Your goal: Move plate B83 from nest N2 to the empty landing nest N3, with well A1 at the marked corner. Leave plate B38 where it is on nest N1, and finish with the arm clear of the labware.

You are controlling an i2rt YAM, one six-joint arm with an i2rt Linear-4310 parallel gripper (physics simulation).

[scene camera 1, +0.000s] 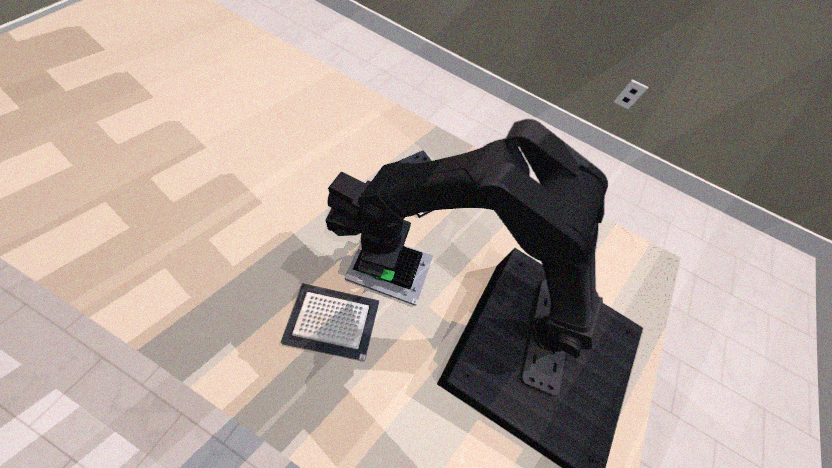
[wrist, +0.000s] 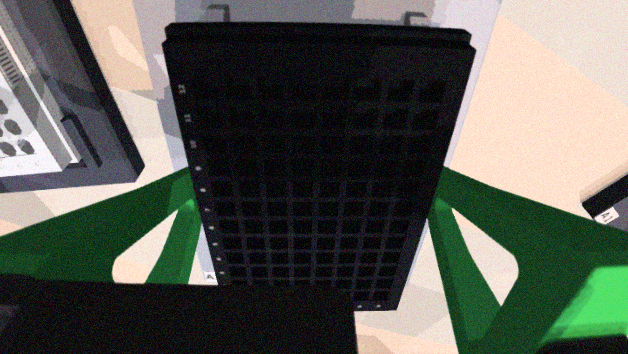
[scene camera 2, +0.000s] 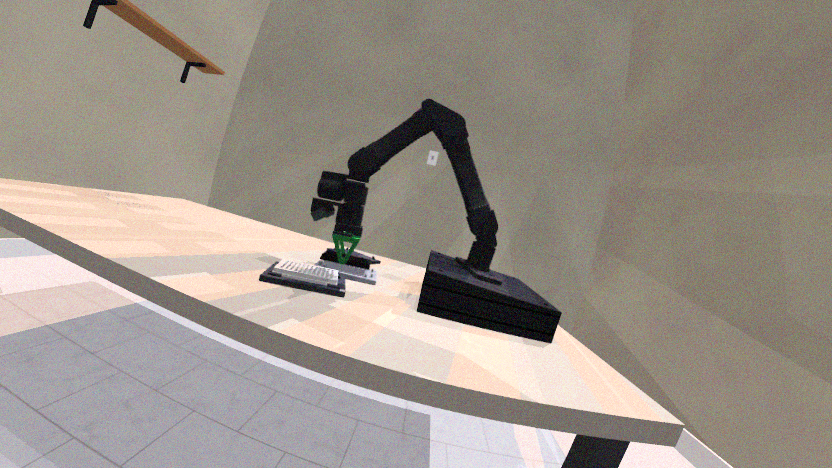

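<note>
My gripper [scene camera 1: 383, 272] [scene camera 2: 344, 253] [wrist: 314, 177] has green fingers and is shut on the long sides of a black well plate [scene camera 1: 409, 263] [scene camera 2: 364, 258] [wrist: 316, 175]. The plate is over the light grey nest [scene camera 1: 416, 294] [scene camera 2: 363, 275] [wrist: 483, 30]; I cannot tell whether it rests on it or is just above it. A white well plate [scene camera 1: 330, 318] [scene camera 2: 305, 270] [wrist: 17, 127] lies on a dark nest [scene camera 1: 325, 347] [scene camera 2: 291, 283] [wrist: 100, 145] beside it. A third dark nest [wrist: 606, 202] [scene camera 1: 416, 156] with an A1 label shows at the right of the wrist view and is mostly hidden behind the arm in scene camera 1.
The arm's black base block [scene camera 1: 523, 349] [scene camera 2: 488, 296] stands on the table to the right of the nests. The table's front edge [scene camera 2: 348, 366] curves in front. A wooden shelf [scene camera 2: 162, 37] hangs on the wall, far up left.
</note>
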